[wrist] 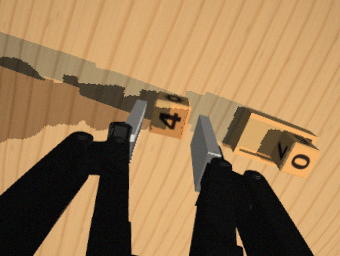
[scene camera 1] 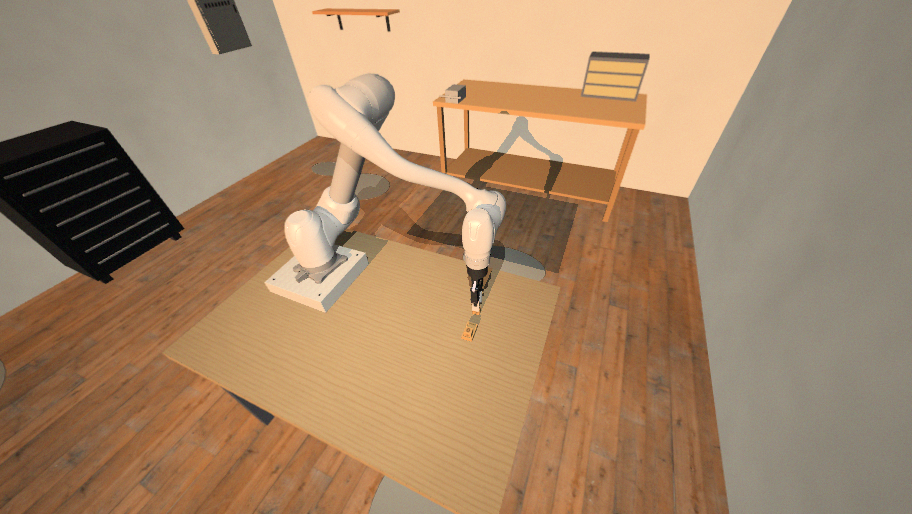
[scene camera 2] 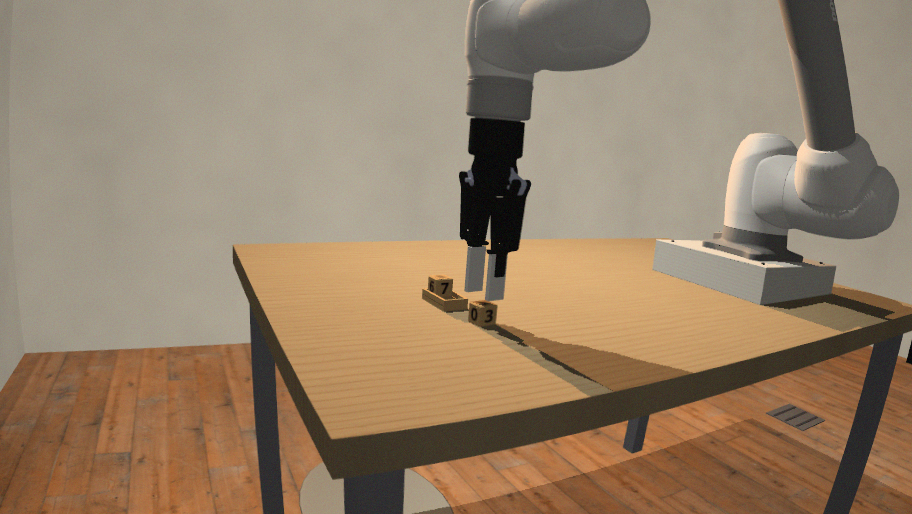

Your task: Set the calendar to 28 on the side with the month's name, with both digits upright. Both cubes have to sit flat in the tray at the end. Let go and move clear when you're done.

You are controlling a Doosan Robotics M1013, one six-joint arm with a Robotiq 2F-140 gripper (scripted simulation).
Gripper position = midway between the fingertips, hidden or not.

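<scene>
Scene camera 2 shows my gripper (scene camera 2: 483, 295). The wrist view shows my gripper as well (wrist: 169, 123), along with a number cube (wrist: 170, 115), a wooden calendar tray (wrist: 257, 134) and a number cube (wrist: 293, 154).
</scene>
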